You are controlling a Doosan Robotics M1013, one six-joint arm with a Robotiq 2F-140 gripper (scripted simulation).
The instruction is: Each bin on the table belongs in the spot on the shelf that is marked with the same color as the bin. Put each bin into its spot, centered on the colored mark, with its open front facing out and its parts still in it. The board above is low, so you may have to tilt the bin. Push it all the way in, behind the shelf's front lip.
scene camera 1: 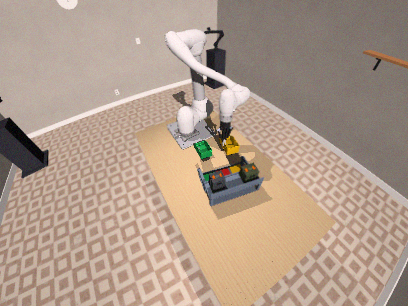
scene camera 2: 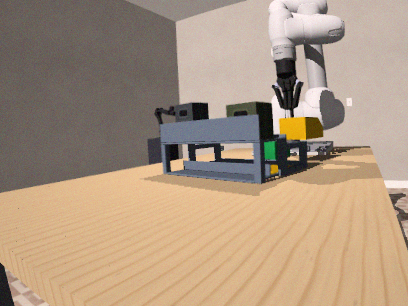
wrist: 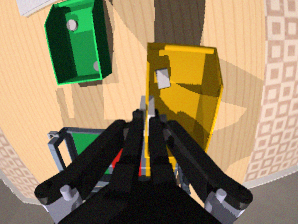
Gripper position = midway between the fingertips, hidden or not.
In view: the gripper [scene camera 2: 290,127] and a yellow bin [scene camera 2: 300,128].
The yellow bin is seen too in the wrist view [wrist: 193,99]. The gripper is seen too in the wrist view [wrist: 147,103].
